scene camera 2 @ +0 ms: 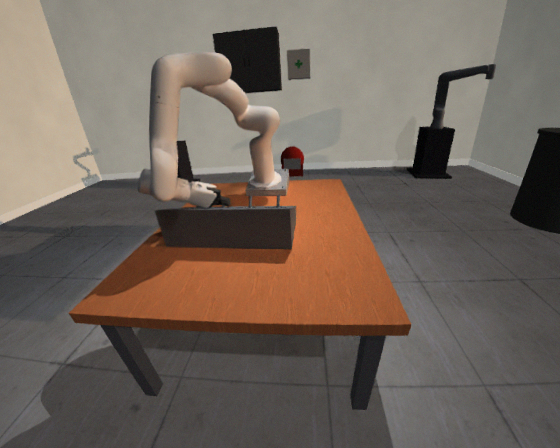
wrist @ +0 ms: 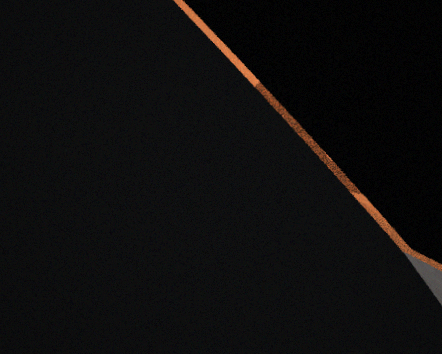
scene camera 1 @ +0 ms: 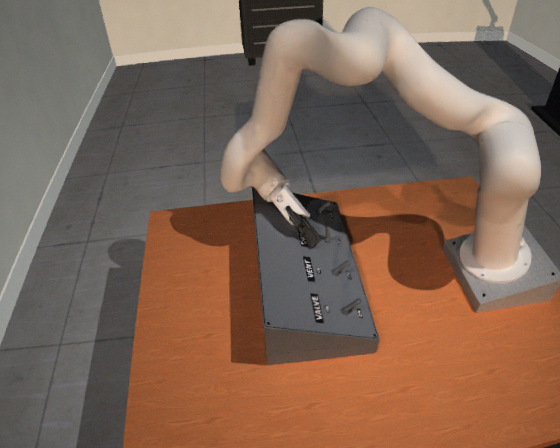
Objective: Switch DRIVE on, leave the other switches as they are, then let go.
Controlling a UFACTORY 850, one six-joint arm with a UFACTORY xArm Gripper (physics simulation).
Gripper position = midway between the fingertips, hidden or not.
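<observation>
You'd find my gripper point(scene camera 1: 317, 243) in scene camera 1, and scene camera 2 shows the gripper point(scene camera 2: 229, 202) too. There's also a grey sloped switch panel point(wrist: 158, 195).
</observation>
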